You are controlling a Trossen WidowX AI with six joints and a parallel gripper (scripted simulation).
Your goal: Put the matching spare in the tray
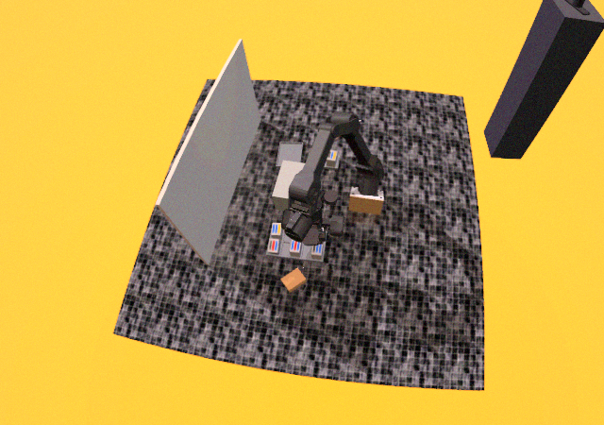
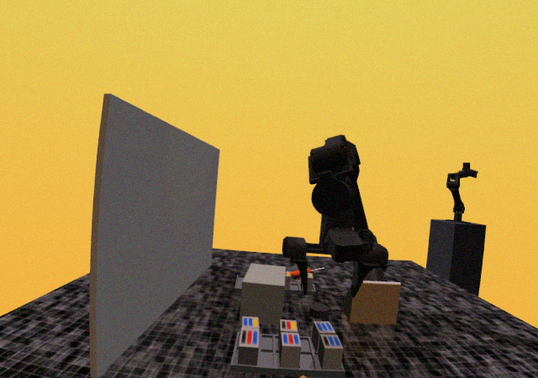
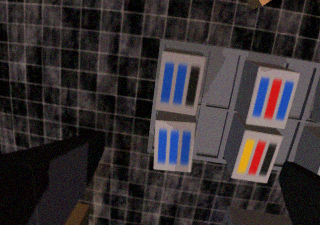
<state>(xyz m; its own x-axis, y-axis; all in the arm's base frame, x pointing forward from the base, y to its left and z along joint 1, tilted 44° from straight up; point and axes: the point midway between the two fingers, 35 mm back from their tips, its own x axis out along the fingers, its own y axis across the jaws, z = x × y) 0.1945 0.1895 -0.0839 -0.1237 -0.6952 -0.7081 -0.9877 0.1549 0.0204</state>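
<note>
Now: the grey spare block 1 cm behind my gripper tip, 2 cm to the left of it and 9 cm below it. The rest, counted from my gripper tip: grey mounted unit (10 cm ahead, 22 cm to the right, 8 cm below); dark disc (5 cm behind, 21 cm to the right, 13 cm below); flat grey tray (1 cm behind, 38 cm to the right, 13 cm below).
</note>
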